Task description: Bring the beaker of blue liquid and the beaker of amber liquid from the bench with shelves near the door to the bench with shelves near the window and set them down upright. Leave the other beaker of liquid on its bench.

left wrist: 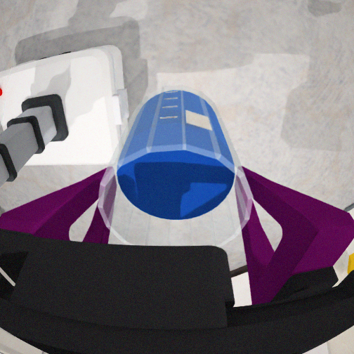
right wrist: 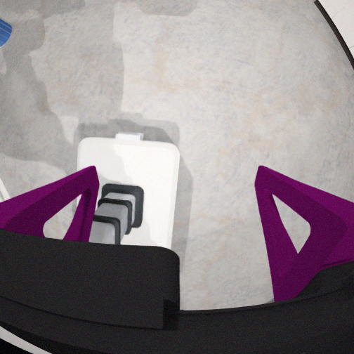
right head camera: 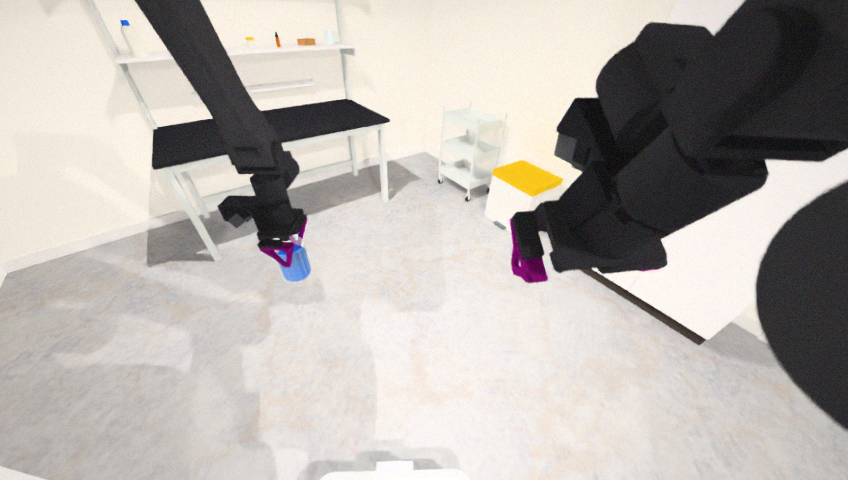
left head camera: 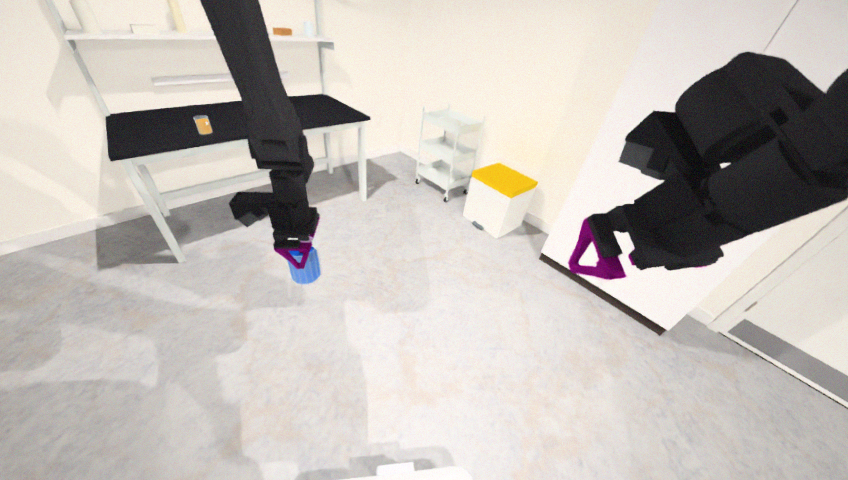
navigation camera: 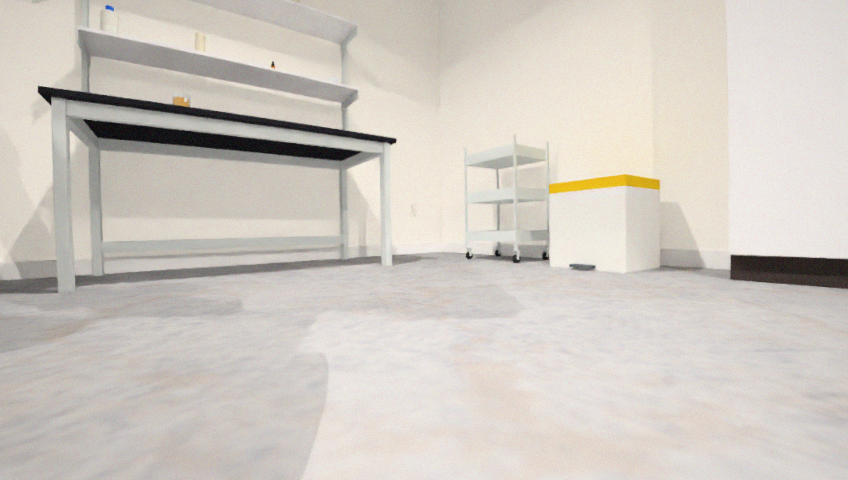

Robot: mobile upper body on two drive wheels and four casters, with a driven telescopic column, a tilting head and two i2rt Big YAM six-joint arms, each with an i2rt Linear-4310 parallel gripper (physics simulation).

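Note:
The beaker of blue liquid is held near upright above the floor by my left gripper, whose fingers are on both sides of it. The beaker of amber liquid stands upright on the black top of a bench with shelves, toward its left end. In the right head camera my left arm covers that spot. My right gripper is open and empty, away from the bench. The third beaker does not show.
A three-tier trolley and a white bin with a yellow lid stand right of the bench. A white cabinet is farther right. Bottles and small containers stand on the bench's shelves.

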